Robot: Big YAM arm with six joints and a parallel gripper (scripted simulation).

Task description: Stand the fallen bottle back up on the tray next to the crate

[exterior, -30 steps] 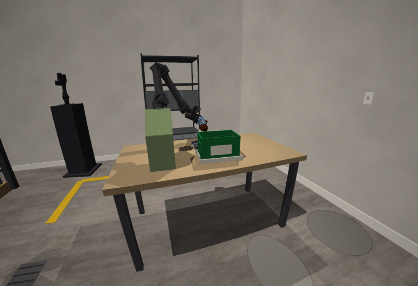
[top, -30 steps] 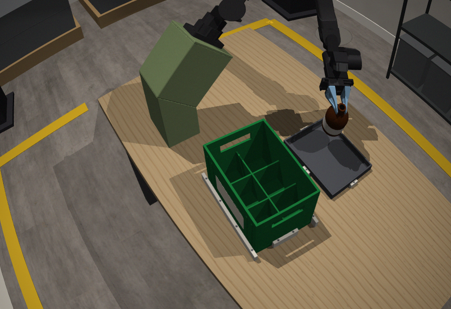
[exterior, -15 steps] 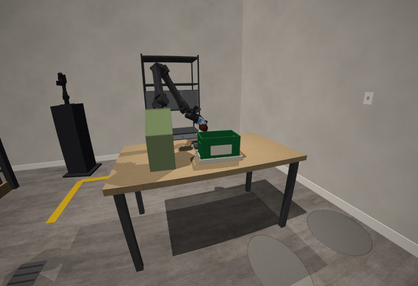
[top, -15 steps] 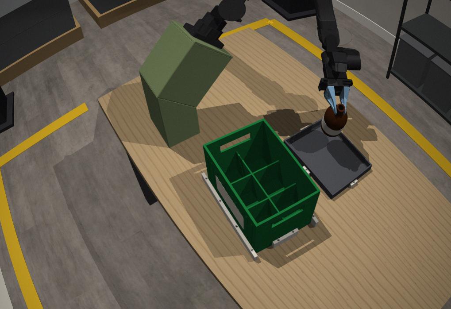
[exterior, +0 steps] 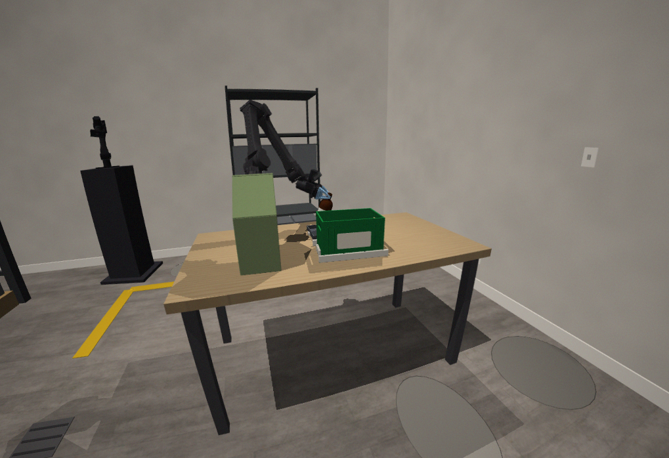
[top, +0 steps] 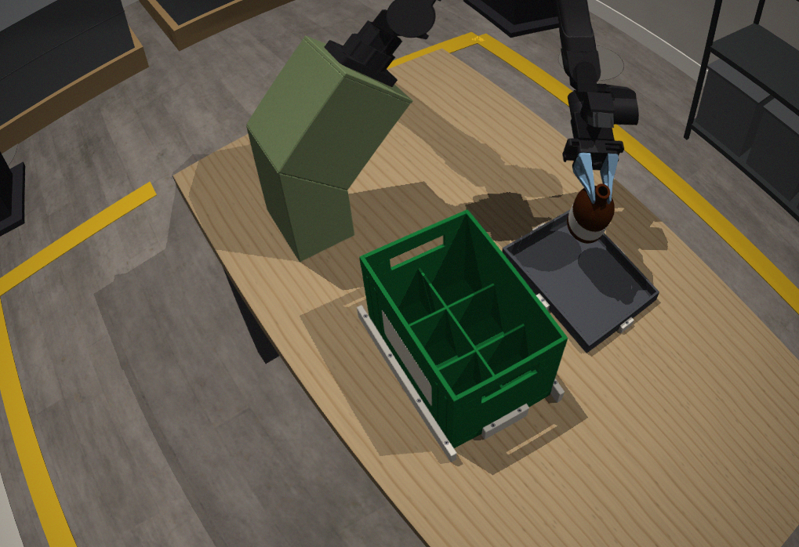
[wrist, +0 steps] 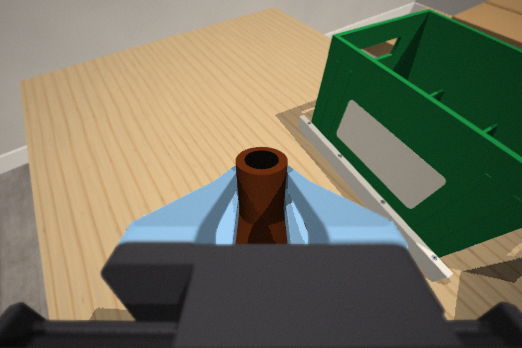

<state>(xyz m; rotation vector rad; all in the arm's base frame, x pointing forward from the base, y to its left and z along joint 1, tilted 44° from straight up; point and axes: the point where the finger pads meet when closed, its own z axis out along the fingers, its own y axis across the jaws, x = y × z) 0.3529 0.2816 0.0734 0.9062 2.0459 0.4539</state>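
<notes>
The brown bottle is 5 cm below my hand, 2 cm behind it and 1 cm to the left of it. Round my hand: dark grey tray (19 cm below, 1 cm to the right, 1 cm ahead); green crate (28 cm to the right, 12 cm below, 4 cm ahead).
</notes>
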